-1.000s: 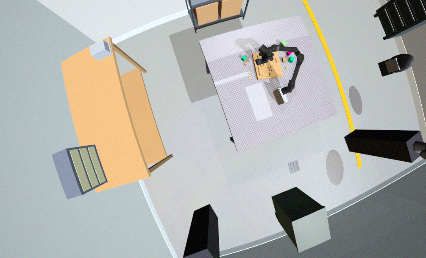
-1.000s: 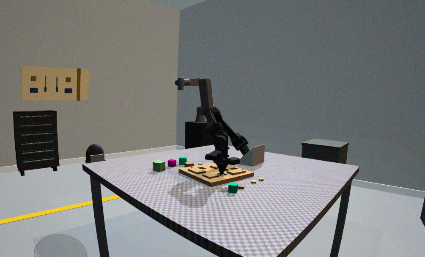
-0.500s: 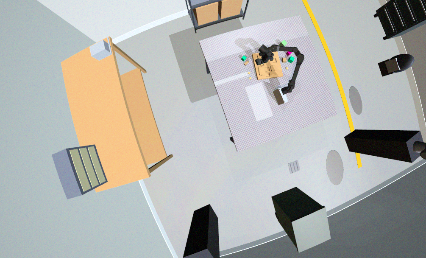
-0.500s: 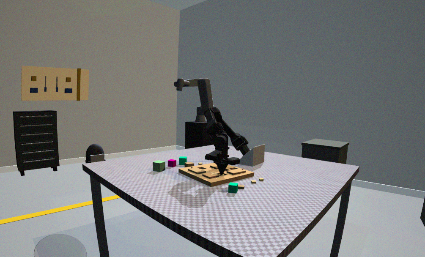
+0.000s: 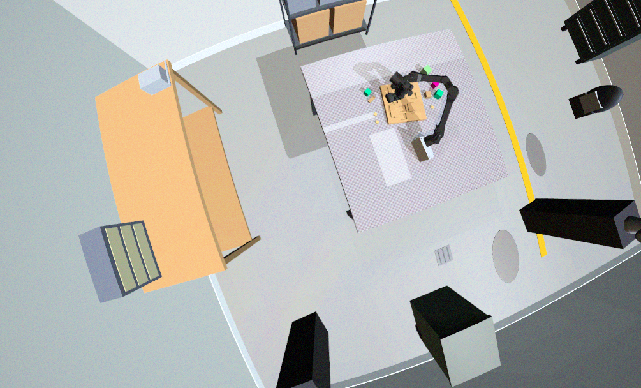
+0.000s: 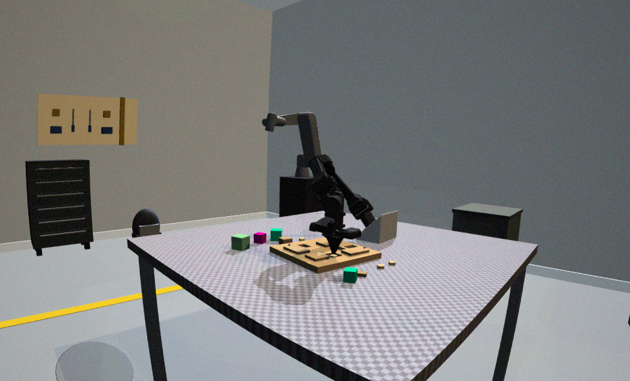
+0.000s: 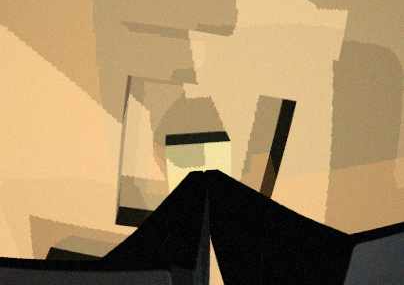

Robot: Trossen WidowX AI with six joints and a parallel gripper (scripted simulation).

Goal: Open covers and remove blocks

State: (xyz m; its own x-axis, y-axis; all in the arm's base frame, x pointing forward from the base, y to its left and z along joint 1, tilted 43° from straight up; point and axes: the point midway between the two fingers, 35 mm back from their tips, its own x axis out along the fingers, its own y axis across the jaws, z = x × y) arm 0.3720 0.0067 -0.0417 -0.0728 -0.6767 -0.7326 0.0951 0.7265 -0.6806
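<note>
The puzzle board lies 5 cm to the right of my gripper tip, 2 cm behind it and 1 cm below it. Also, from my gripper tip: magenta block: 36 cm to the right, 2 cm behind, 1 cm below; then light green block: 35 cm to the right, 11 cm ahead.
</note>
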